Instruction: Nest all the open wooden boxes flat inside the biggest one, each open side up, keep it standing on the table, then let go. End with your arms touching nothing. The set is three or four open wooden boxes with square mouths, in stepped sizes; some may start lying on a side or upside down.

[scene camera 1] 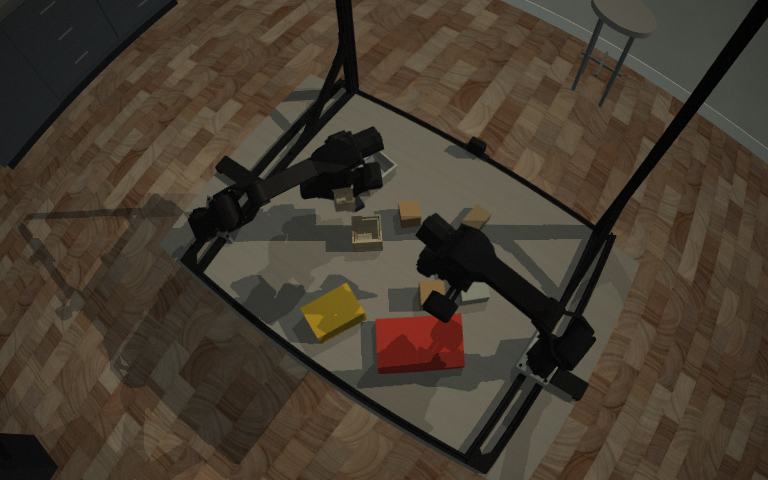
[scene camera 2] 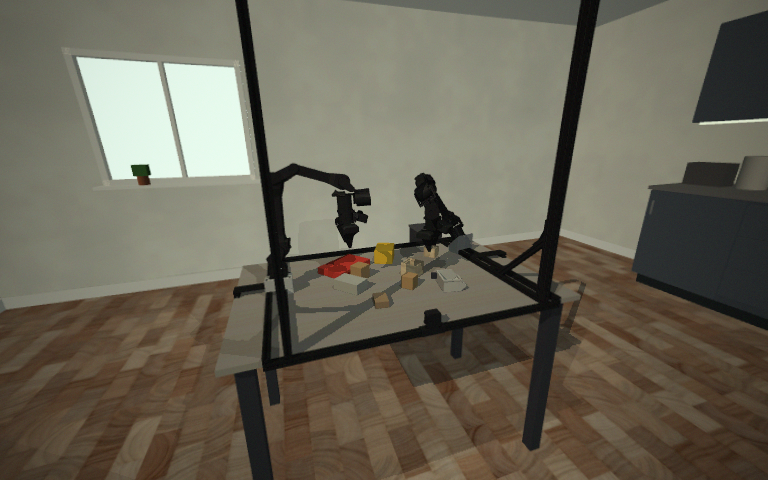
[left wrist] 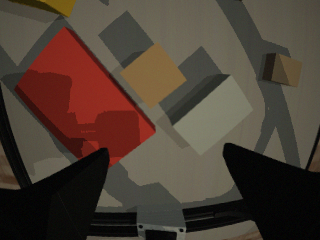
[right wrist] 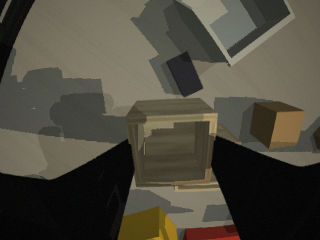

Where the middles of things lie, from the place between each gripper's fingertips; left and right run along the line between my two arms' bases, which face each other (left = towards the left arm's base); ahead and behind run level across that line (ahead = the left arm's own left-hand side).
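Scene:
Offsets from my right hand (scene camera 1: pixel 344 197): yellow block (scene camera 1: pixel 337 311), 110 mm below, 250 mm ahead, 90 mm to the left; red block (scene camera 1: pixel 411 344), 130 mm below, 230 mm ahead, 310 mm to the left; grey block (left wrist: pixel 218 107), 120 mm below, 40 mm ahead, 360 mm to the left; dark block (right wrist: pixel 182 68), 140 mm below, 50 mm behind.
My left hand (scene camera 1: pixel 455 288) is 170 mm above the grey block, 80 mm past it and 30 mm to the right of it. Offsets from my left hand: red block, 170 mm below, 110 mm ahead, 20 mm to the right; yellow block, 160 mm below, 130 mm ahead, 240 mm to the right; dark block, 180 mm below, 170 mm behind, 330 mm to the right.

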